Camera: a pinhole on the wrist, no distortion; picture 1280 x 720 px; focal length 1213.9 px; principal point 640.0 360.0 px. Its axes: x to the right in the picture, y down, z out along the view. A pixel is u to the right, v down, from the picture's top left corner.
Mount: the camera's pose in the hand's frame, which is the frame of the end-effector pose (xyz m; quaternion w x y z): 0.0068 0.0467 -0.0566 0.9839 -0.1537 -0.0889 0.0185
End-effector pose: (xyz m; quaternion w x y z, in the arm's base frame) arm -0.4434 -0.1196 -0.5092 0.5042 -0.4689 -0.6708 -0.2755
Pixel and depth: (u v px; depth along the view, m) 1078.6 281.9 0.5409
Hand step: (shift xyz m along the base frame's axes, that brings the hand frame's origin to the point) -0.0414 0.5285 -0.0922
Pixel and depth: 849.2 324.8 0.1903
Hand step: 0.0370 0.1513 -0.0498
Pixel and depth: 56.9 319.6 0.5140
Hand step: 0.0074 0.2806 -0.4567
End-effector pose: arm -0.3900 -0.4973 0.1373 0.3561 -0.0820 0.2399 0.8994
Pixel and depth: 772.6 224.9 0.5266
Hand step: -0.0697 0.1128 0.4714
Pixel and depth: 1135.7 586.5 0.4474
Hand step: -0.2530 0.0719 0.3887
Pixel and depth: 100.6 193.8 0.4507
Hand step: 0.1320 -0.0606 0.4329
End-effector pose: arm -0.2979 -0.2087 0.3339 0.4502 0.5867 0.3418 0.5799
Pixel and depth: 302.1 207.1 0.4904
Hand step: 0.3585 -0.2969 0.0672
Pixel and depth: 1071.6 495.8 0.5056
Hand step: 0.4019 -0.0671 0.3112
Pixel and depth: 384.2 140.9 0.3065
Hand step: 0.2134 -0.1637 0.0523
